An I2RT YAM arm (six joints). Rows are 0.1 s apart.
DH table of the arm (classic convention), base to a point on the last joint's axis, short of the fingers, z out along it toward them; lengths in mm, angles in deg. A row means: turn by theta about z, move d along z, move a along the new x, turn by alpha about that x. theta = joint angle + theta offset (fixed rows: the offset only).
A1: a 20, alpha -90, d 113.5, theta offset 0
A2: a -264, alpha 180, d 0, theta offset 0
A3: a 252.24, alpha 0, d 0, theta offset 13.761
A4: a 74, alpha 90, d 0, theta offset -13.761
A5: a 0, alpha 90, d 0, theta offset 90
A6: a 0, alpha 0, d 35.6, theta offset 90
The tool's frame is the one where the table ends.
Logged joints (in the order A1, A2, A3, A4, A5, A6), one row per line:
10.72 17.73 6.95 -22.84 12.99 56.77
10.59 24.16 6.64 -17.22 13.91 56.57
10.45 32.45 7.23 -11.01 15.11 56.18
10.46 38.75 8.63 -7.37 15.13 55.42
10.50 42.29 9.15 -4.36 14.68 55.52
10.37 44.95 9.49 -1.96 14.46 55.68
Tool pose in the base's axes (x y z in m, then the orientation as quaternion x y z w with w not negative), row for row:
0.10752 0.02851 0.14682 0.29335 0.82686 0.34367 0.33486
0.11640 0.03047 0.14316 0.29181 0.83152 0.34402 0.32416
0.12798 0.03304 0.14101 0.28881 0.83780 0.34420 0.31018
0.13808 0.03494 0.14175 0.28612 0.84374 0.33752 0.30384
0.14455 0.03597 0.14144 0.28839 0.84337 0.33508 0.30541
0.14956 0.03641 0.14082 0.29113 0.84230 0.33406 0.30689
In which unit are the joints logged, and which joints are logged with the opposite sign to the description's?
The joints are logged in degrees. Opposite sign: A5.
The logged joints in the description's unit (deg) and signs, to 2 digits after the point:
10.72 17.73 6.95 -22.84 -12.99 56.77
10.59 24.16 6.64 -17.22 -13.91 56.57
10.45 32.45 7.23 -11.01 -15.11 56.18
10.46 38.75 8.63 -7.37 -15.13 55.42
10.50 42.29 9.15 -4.36 -14.68 55.52
10.37 44.95 9.49 -1.96 -14.46 55.68

